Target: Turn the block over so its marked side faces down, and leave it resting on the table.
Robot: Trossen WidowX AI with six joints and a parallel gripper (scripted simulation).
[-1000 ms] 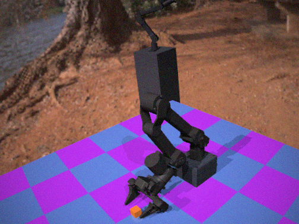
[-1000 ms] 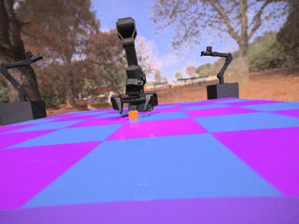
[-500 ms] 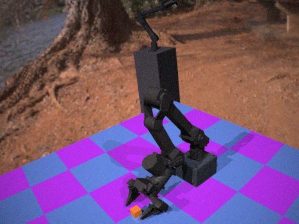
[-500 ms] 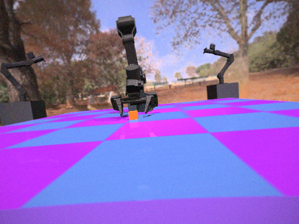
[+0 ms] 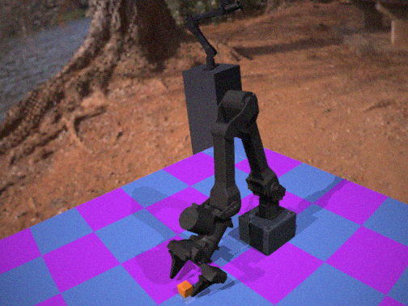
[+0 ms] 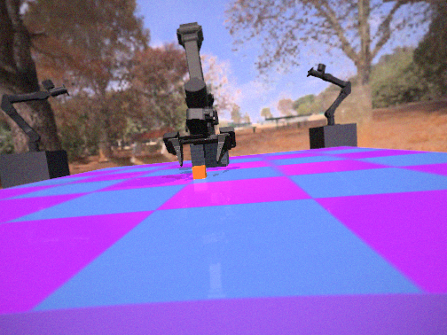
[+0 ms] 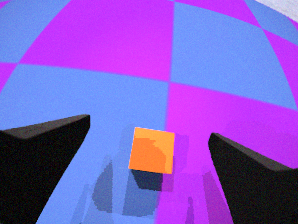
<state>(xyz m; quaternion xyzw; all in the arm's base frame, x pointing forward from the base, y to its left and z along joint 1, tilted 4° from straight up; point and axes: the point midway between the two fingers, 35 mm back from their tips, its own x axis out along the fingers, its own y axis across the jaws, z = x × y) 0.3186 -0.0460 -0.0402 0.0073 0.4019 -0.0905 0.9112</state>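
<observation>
My gripper tip is now 20 mm past the orange block and 20 mm above it.
</observation>
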